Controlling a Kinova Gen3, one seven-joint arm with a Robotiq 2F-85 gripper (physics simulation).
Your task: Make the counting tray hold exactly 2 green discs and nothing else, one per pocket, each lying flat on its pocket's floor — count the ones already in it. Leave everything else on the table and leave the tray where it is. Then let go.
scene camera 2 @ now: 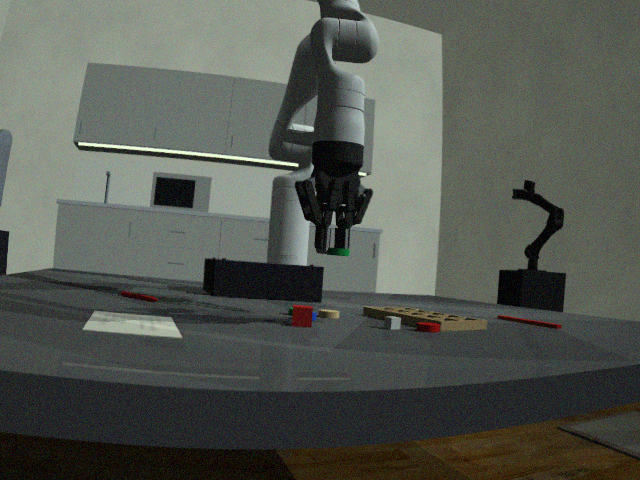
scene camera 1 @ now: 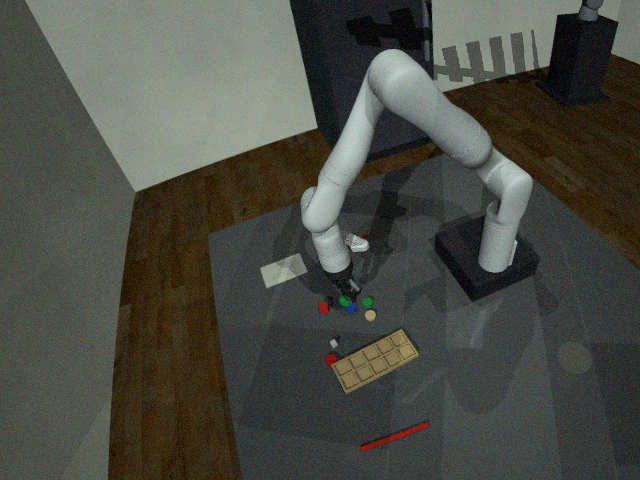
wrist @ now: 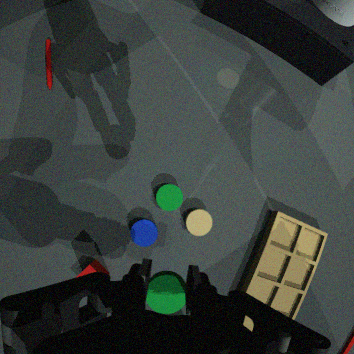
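Note:
My gripper is shut on a green disc, held roughly level at the fingertips, well above the table. A second green disc lies on the table; in scene camera 2 it is mostly hidden behind the red cube. The wooden counting tray has two rows of square pockets and stands apart from the gripper. No disc shows in its pockets in scene camera 1. In the wrist view the gripper hides part of the tray.
Blue disc and beige disc lie near the second green disc. Red cube is nearby. White cube and red disc are beside the tray. Red bar, white card and red pen lie farther off.

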